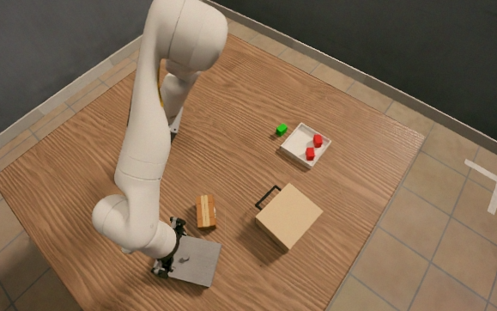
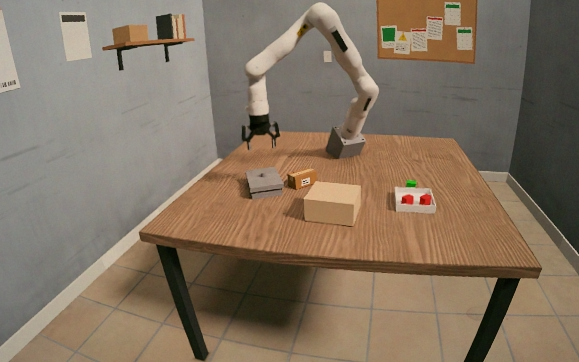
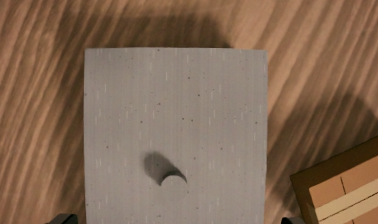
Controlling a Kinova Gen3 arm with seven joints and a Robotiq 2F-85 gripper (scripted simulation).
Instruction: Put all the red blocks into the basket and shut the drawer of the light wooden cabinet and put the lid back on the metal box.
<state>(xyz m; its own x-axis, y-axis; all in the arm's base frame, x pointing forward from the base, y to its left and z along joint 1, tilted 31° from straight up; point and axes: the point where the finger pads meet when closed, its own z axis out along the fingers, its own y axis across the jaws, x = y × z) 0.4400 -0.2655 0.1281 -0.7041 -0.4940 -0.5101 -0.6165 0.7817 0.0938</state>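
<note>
My hand is 140 mm above the brown cardboard box, 120 mm to the right of it and 90 mm past it. Also, from my hand: grey lid: 130 mm below; grey metal box: 150 mm below, 10 mm to the right; blue block: 160 mm below, 110 mm to the left, 70 mm behind.
</note>
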